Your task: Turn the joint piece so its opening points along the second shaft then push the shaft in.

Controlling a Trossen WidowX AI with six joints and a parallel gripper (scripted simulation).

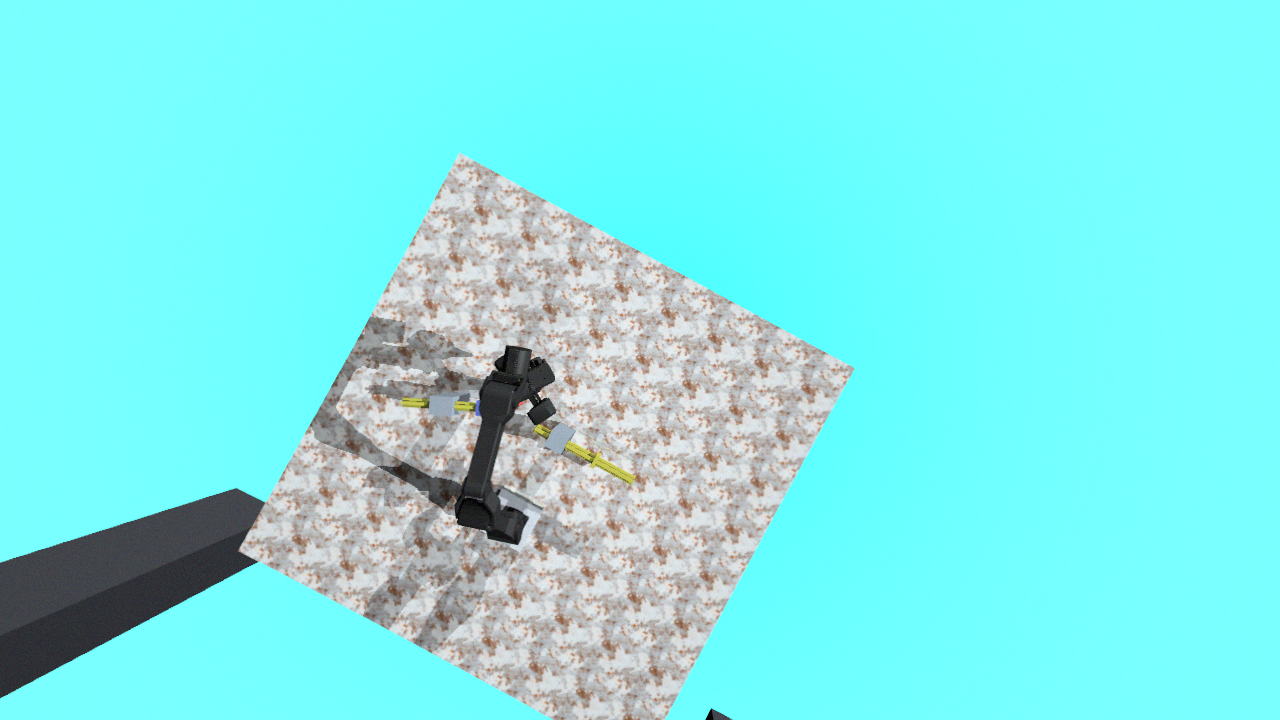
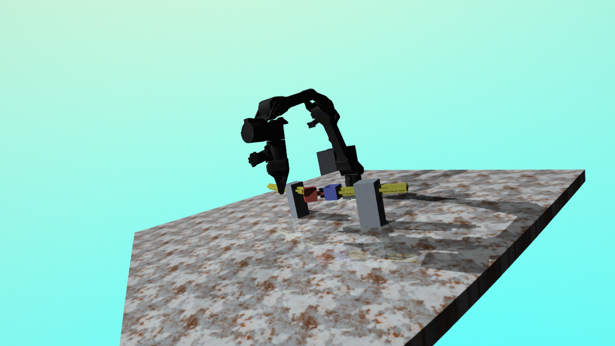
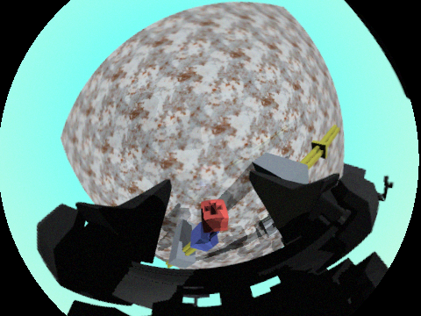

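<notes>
My gripper tip is now 8 cm past the red joint piece, 4 cm to the right of it and 3 cm above it.
</notes>
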